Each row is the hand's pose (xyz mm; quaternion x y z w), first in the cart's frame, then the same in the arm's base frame.
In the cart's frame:
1: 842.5 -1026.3 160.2 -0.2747 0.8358 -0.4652 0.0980
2: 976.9 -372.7 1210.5 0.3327 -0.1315 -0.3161 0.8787
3: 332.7 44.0 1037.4 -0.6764 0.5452 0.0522 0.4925
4: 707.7 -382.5 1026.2 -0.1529 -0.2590 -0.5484 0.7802
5: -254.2 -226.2 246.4 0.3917 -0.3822 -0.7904 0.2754
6: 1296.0 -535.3 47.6 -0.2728 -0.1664 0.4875 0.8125
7: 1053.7 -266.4 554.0 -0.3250 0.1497 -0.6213 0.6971
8: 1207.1 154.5 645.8 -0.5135 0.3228 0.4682 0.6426
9: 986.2 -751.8 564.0 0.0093 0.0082 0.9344 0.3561
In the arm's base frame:
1: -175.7 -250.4 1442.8 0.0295 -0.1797 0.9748 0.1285
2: 344.8 601.9 700.4 -0.4596 -0.4952 -0.2035 0.7086
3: -84.8 341.7 95.2 0.6928 -0.4250 0.5641 0.1456
4: 75.4 430.4 632.9 -0.6678 -0.6503 -0.2895 0.2177
5: -822.9 -347.1 250.2 0.0560 -0.9431 -0.1786 0.2748
6: 422.9 -489.4 1233.0 -0.8814 0.2197 0.2387 0.3432
7: 377.7 -61.7 783.1 -0.6240 -0.4197 -0.6548 0.0751
8: 701.6 -80.1 460.8 -0.8044 0.5632 -0.1497 0.1159
9: 117.0 69.9 1176.8 -0.3874 0.6762 0.4907 0.3898

